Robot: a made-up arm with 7 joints.
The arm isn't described. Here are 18 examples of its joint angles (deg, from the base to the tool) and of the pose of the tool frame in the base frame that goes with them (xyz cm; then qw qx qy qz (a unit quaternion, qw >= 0)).
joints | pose
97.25 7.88 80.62 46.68 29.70 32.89 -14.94 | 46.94 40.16 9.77 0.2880 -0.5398 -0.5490 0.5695
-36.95 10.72 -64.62 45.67 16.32 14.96 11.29 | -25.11 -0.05 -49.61 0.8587 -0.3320 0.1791 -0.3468
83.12 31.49 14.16 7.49 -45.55 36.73 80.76 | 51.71 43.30 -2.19 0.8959 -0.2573 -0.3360 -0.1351
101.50 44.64 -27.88 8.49 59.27 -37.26 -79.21 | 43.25 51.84 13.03 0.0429 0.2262 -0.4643 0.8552
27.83 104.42 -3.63 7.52 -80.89 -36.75 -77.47 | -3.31 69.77 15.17 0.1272 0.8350 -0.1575 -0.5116
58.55 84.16 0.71 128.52 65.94 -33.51 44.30 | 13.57 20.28 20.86 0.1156 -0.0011 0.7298 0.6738
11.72 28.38 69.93 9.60 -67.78 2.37 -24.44 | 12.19 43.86 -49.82 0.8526 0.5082 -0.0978 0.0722
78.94 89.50 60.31 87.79 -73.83 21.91 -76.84 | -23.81 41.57 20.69 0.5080 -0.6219 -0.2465 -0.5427
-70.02 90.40 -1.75 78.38 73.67 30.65 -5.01 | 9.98 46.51 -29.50 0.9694 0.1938 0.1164 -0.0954
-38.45 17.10 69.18 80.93 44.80 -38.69 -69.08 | -6.46 48.73 -26.09 0.0425 0.6225 -0.4273 0.6542
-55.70 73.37 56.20 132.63 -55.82 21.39 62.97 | 20.82 23.79 -1.55 0.5076 0.5349 -0.0614 -0.6727
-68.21 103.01 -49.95 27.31 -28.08 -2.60 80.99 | 5.47 69.38 -7.92 0.2715 -0.0566 0.9313 -0.2363
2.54 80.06 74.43 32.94 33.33 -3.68 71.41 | 4.34 68.82 6.89 0.5273 0.1678 -0.8290 -0.0811
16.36 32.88 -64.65 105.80 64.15 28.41 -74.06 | 21.75 -1.35 -27.59 0.9147 0.1364 -0.3711 -0.0836
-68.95 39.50 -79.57 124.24 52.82 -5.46 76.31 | -22.07 -2.00 -13.59 0.2109 -0.9520 -0.0274 0.2203
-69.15 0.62 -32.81 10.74 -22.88 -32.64 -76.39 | -55.12 7.95 -26.32 0.9041 0.2490 -0.0309 -0.3460
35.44 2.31 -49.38 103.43 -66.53 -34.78 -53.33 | 29.83 -12.06 -7.18 0.2117 -0.0355 0.9696 0.1173
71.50 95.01 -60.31 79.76 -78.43 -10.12 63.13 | 27.68 47.99 7.08 0.5013 0.5324 0.3625 -0.5779
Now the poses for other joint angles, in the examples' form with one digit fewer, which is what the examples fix.
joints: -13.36 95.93 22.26 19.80 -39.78 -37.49 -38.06
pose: 12.1 69.3 7.6 0.343 0.771 -0.275 -0.461
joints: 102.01 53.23 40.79 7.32 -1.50 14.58 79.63
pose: 33.1 61.1 10.2 0.352 -0.294 -0.886 -0.063
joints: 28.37 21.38 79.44 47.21 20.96 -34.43 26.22
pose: 22.4 50.5 -32.6 0.284 0.276 -0.806 0.439
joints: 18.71 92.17 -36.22 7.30 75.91 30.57 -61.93
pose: 3.1 71.7 1.0 0.357 0.791 0.067 0.493
